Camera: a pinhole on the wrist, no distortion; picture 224 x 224 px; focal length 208.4 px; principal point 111.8 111.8 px. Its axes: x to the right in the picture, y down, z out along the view. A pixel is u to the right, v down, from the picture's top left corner.
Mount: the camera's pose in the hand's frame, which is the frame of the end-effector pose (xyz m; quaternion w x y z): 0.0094 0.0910 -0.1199 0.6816 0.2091 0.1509 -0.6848
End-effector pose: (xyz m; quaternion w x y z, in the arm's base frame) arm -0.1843 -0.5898 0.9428 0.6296 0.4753 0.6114 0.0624
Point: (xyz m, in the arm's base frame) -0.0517 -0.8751 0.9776
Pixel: 86.0 33.2
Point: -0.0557 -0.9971 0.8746
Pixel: 122.5 53.5
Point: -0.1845 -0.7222 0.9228
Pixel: 157.4 61.6
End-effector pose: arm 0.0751 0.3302 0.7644 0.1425 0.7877 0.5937 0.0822
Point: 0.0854 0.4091 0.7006
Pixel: 134.5 201.6
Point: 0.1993 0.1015 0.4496
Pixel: 7.3 45.1
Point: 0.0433 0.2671 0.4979
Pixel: 102.7 94.8
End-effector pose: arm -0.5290 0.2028 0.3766 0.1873 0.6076 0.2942 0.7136
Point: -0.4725 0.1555 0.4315
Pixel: 16.2 119.2
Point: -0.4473 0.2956 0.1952
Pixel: 200.8 58.2
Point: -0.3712 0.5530 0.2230
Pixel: 205.8 153.6
